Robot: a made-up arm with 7 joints.
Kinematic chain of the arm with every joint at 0, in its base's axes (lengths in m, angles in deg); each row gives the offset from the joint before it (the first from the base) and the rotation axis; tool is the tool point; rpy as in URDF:
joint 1: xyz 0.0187 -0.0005 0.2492 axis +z
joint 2: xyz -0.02 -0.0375 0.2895 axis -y
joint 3: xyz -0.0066 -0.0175 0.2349 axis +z
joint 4: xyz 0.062 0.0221 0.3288 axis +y
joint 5: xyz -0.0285 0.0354 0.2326 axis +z
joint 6: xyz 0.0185 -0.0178 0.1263 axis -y
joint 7: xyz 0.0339 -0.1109 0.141 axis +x
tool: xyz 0.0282 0.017 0.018 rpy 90 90 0
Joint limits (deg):
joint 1: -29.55..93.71
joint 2: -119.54..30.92
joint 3: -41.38..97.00
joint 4: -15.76..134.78
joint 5: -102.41..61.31
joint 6: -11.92..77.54
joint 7: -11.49..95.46
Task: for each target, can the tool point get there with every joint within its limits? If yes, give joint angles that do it. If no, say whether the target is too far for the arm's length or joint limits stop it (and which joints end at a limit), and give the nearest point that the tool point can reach.
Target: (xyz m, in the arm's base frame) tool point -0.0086 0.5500 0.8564
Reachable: yes | joints 50.28 -11.22 57.43 106.06 42.93 43.65 56.53
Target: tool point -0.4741 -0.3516 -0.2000
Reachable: no: joint limits stop it (at a limit: joint 1, joint 2, joint 5) | nearest point -0.1383 -0.3304 -0.0315 | short by 0.376 m
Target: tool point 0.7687 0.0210 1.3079
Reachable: yes | joints 8.72 -49.68 1.08 -0.18 -30.43 45.50 70.74
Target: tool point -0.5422 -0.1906 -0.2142
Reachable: no: joint limits stop it (at a limit: joint 1, joint 2, joint 5) | nearest point -0.3202 0.0698 -0.0355 | short by 0.386 m
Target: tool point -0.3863 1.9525 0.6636
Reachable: no: too far | nearest point -0.1661 1.0836 0.6084 | short by 0.898 m
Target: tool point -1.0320 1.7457 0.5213
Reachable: no: too far | nearest point -0.3858 0.9732 0.5290 | short by 1.007 m
